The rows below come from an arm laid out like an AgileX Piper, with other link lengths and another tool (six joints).
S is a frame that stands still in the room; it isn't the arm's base.
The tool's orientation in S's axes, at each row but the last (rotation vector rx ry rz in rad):
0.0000 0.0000 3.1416
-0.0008 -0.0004 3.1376
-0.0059 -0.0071 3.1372
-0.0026 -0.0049 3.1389
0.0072 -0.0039 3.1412
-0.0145 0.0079 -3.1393
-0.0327 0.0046 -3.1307
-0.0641 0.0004 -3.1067
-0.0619 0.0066 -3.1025
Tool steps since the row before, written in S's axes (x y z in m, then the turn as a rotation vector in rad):
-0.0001 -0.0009 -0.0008 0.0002 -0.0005 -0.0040
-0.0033 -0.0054 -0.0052 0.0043 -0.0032 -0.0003
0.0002 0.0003 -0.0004 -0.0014 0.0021 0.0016
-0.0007 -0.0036 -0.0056 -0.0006 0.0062 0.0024
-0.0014 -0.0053 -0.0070 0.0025 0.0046 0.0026
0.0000 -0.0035 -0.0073 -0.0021 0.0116 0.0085
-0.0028 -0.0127 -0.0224 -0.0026 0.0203 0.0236
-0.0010 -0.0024 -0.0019 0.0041 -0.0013 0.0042
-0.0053 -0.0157 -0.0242 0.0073 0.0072 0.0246
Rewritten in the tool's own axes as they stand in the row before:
0.0001 0.0009 -0.0008 -0.0002 0.0005 -0.0040
0.0033 0.0054 -0.0052 -0.0043 0.0032 -0.0003
-0.0002 -0.0003 -0.0004 0.0014 -0.0021 0.0016
0.0007 0.0036 -0.0056 0.0006 -0.0062 0.0024
0.0014 0.0053 -0.0070 -0.0025 -0.0046 0.0026
-0.0001 0.0035 -0.0073 0.0022 -0.0116 0.0084
0.0025 0.0127 -0.0224 0.0029 -0.0204 0.0235
0.0010 0.0024 -0.0019 -0.0039 0.0014 0.0044
0.0049 0.0156 -0.0243 -0.0066 -0.0070 0.0248

